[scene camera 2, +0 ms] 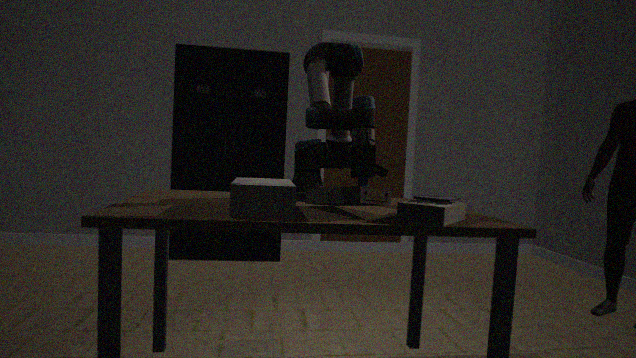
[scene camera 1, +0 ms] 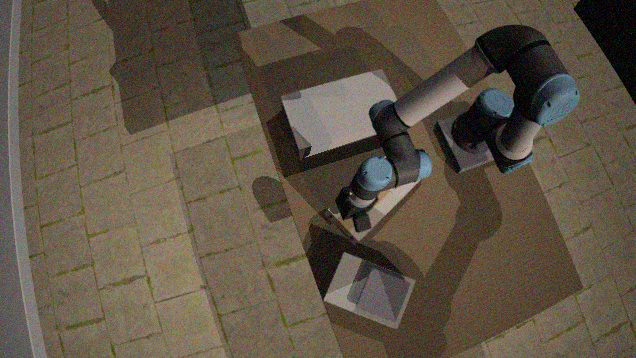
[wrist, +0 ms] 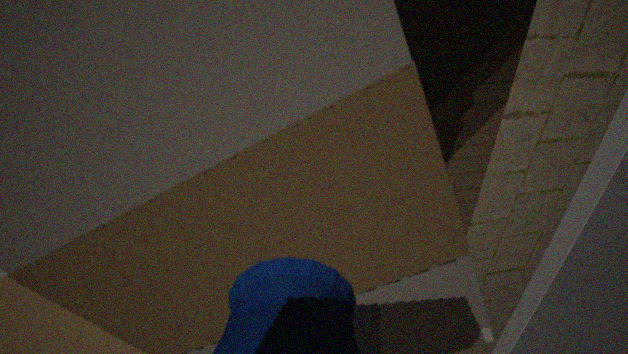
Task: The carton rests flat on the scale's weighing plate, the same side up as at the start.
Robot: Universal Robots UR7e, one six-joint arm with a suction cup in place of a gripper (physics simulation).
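Pixels of known places: hand at its tool point: (wrist: 296, 268); arm's base at its link origin: (scene camera 1: 471, 134).
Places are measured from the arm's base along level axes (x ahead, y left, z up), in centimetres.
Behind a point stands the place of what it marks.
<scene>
The long carton (scene camera 1: 392, 202) @(x 38.9, y 10.0, z 4.4 cm) (scene camera 2: 332, 196) @(x 43.9, y -1.0, z 2.4 cm) (wrist: 280, 200) @(x 52.4, y 10.2, z 6.4 cm), white with an orange-brown band on top, hangs roughly level, a little above the table. My suction gripper (scene camera 1: 352, 202) @(x 52.3, y 6.9, z 5.3 cm) (scene camera 2: 365, 182) (wrist: 292, 285) is on the top face near the carton's front end; its blue cup shows in the wrist view, and the contact edge is hidden there. The scale (scene camera 1: 336, 287) @(x 65.1, y 25.5, z 2.6 cm) (scene camera 2: 452, 214) @(x 64.4, y 33.5, z -0.3 cm) is a low pale box with a grey weighing plate (scene camera 1: 382, 295) @(x 54.3, y 33.6, z 4.1 cm). It stands in front of the carton's near end in the first scene view, apart from it. The carton is not over the plate.
A larger white box (scene camera 1: 345, 107) @(x 38.2, y -23.8, z 6.5 cm) (scene camera 2: 262, 200) @(x 56.6, y -26.7, z 1.9 cm) stands on the wooden table (scene camera 1: 520, 250) @(x 3.6, y 43.3, z -3.3 cm) (scene camera 2: 310, 226) @(x 66.0, y -13.6, z -4.3 cm), on the other side of the carton from the scale. The arm's base is at the back. A dark human figure (scene camera 2: 622, 200) stands beyond the table's right side.
</scene>
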